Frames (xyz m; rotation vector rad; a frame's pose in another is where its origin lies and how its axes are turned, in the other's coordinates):
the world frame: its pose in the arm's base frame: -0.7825 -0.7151 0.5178 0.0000 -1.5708 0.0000
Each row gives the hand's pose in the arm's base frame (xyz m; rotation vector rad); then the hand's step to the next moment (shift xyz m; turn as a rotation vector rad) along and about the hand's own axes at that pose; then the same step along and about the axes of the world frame.
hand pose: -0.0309 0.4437 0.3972 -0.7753 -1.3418 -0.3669
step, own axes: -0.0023 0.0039 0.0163 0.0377 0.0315 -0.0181
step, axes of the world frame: -0.0028 0.0135 0.0098 0.0264 0.0169 -0.0419
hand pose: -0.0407 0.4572 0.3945 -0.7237 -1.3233 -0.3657
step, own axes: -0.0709 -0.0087 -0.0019 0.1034 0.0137 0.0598
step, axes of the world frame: -0.0659 -0.0186 0.0205 0.1000 0.0657 0.0120
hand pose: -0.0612 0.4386 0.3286 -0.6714 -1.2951 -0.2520
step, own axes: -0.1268 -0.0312 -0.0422 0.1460 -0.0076 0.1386
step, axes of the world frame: -0.1144 -0.0736 0.0179 0.1560 0.1033 0.0746
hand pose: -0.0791 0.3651 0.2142 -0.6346 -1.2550 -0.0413
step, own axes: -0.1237 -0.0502 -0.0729 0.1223 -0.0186 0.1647
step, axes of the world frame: -0.1009 -0.1137 -0.0038 0.1438 0.0991 0.1091
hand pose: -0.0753 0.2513 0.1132 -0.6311 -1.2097 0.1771
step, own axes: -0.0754 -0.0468 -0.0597 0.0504 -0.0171 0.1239
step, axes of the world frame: -0.0485 -0.0937 -0.0176 0.0760 0.0532 0.0979
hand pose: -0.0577 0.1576 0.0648 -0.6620 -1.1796 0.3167
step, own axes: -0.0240 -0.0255 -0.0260 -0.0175 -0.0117 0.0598
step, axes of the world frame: -0.0077 -0.0411 -0.0125 0.0076 -0.0002 0.0629
